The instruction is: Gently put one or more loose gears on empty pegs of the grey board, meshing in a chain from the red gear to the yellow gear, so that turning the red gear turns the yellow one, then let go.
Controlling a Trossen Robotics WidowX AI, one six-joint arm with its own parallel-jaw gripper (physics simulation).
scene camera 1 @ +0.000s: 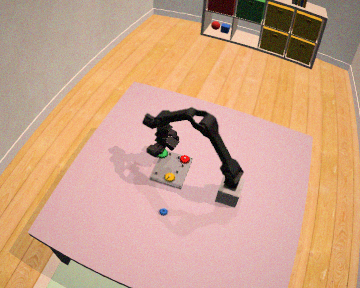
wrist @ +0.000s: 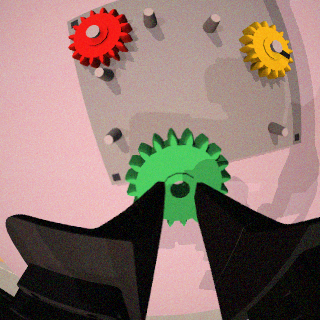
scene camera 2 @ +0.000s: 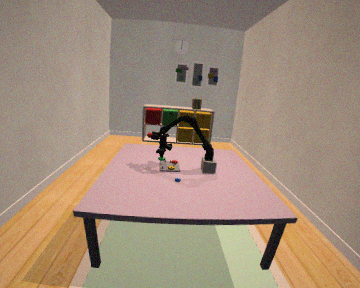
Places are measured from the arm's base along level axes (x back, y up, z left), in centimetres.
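Where they show: gripper, fingertip midpoint: (scene camera 1: 161, 152) (wrist: 179, 188) (scene camera 2: 161, 157); arm's base, origin of the base link: (scene camera 1: 231, 184) (scene camera 2: 208, 159).
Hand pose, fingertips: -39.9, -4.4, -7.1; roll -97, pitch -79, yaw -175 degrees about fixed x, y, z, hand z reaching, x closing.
Note:
Each offset is from my fingertips to the top centre of the thing, as dx, dy, dz. Level surfaces: height alone.
My gripper (scene camera 1: 164, 146) (wrist: 179, 188) is shut on the hub of the green gear @(+0.1, +0.2, +0.0) (scene camera 1: 163, 154) (scene camera 2: 161, 159) (wrist: 172, 160) and holds it roughly flat, raised over the edge of the grey board @(+7.4, -3.2, +3.4) (scene camera 1: 162, 170) (wrist: 165, 90). The red gear @(+11.5, -3.7, -4.5) (scene camera 1: 185, 159) (scene camera 2: 174, 161) (wrist: 107, 42) sits on a corner peg. The yellow gear @(+9.1, -3.6, +9.7) (scene camera 1: 170, 177) (scene camera 2: 171, 167) (wrist: 262, 47) sits on a peg across the board. Several pegs stand bare, such as one peg @(+8.0, -3.3, -4.5) (wrist: 104, 74) close to the red gear and another peg @(+2.9, -3.3, -4.7) (wrist: 113, 136) near the green gear. The blue gear @(+14.5, -4.5, +29.3) (scene camera 1: 163, 212) (scene camera 2: 177, 180) lies loose on the table.
The pink table @(dy -6.2) (scene camera 1: 265, 225) (scene camera 2: 225, 197) carries the board and the arm's grey base (scene camera 1: 227, 196) (scene camera 2: 209, 166), right of the board in the scene views. A shelf unit stands on the floor beyond the table.

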